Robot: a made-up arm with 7 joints.
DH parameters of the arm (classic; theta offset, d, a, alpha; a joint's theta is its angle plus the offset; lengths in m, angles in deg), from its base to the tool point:
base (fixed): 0 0 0 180
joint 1: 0 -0.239 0 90
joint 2: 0 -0.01 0 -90
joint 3: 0 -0.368 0 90
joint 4: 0 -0.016 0 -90
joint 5: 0 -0.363 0 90
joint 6: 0 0 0 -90
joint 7: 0 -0.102 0 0
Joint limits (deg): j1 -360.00..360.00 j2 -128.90..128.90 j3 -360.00..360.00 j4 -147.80..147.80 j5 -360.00..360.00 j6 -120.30..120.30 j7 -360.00..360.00
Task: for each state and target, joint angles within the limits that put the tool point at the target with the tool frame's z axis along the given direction. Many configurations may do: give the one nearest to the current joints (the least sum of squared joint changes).
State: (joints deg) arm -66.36 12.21 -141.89 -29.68 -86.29 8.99 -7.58
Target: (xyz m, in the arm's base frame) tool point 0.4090 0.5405 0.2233 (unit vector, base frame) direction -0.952 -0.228 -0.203
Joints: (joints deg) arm -80.43 65.50 -138.83 -69.32 -73.76 46.40 -7.58
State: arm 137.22 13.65 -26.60 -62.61 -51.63 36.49 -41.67
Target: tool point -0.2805 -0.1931 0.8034 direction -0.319 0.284 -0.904
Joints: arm 117.19 63.00 -31.12 -73.37 -64.20 55.88 -41.67
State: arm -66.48 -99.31 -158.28 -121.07 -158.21 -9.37 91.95
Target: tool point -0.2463 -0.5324 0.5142 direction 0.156 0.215 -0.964
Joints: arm -70.68 -108.21 -187.06 -72.90 -172.39 20.68 91.95
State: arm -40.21 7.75 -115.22 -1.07 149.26 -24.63 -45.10
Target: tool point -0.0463 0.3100 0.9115 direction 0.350 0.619 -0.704
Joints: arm -71.07 38.36 -130.34 28.19 131.70 -63.13 -45.10
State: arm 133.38 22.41 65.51 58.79 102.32 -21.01 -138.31
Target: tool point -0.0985 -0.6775 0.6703 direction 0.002 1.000 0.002
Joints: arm 89.82 50.24 58.66 15.29 102.76 -33.96 -138.31
